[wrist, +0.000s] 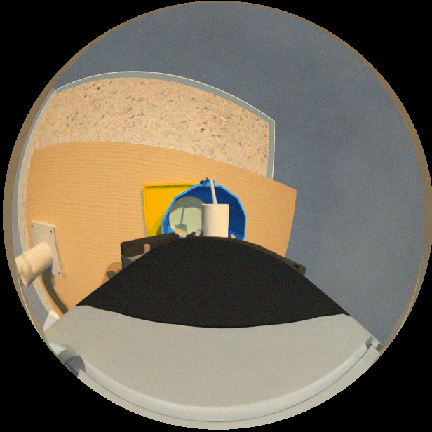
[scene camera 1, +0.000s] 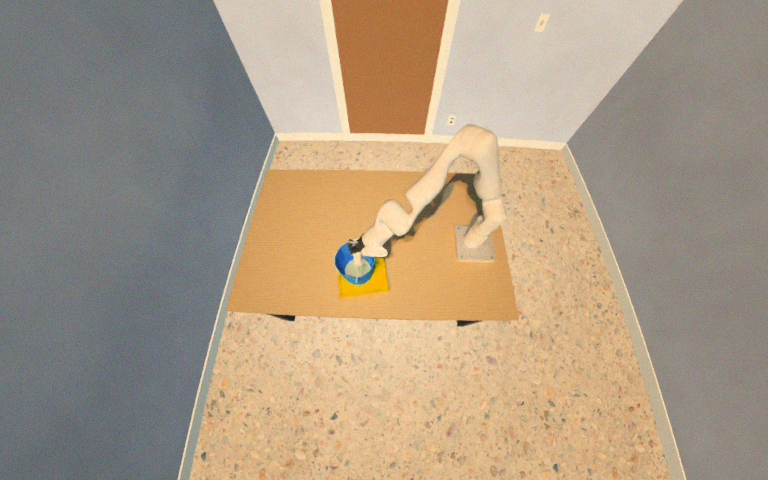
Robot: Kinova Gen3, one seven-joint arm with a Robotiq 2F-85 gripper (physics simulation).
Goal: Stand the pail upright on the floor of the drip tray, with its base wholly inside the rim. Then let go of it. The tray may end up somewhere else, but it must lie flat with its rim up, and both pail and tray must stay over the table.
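Where they show: gripper, fingertip midpoint: (scene camera 1: 356, 254); arm's base, origin of the base link: (scene camera 1: 471, 239).
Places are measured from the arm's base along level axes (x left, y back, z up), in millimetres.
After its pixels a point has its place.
Note:
The blue pail (scene camera 1: 344, 261) @(x 153, y -657, z 71 mm) (wrist: 235, 207) has a pale inner base and a thin handle with a white cylindrical grip (scene camera 1: 357, 259) @(x 217, y -572, z 273 mm) (wrist: 215, 219). My gripper (scene camera 1: 356, 253) @(x 186, y -578, z 249 mm) (wrist: 214, 238) is shut on the handle grip, above the pail's opening; its fingertips are mostly hidden. The pail's mouth faces up; a slight tilt cannot be ruled out. The yellow drip tray (scene camera 1: 380, 283) @(x 234, y -486, z -22 mm) (wrist: 156, 207) lies flat on the table, rim up. The pail overlaps the tray's back left part in the scene view. The pail hides its own underside, so contact with the tray and the base's place inside the rim cannot be told.
The wooden table (scene camera 1: 305, 209) @(x -202, y -930, z -27 mm) (wrist: 95, 185) carries the tray. Its front edge runs a short way in front of the tray. The arm's base plate (scene camera 1: 481, 255) @(x 89, y 42, z -3 mm) (wrist: 45, 232) is at the table's right in the scene view, and the arm reaches over the table from there.

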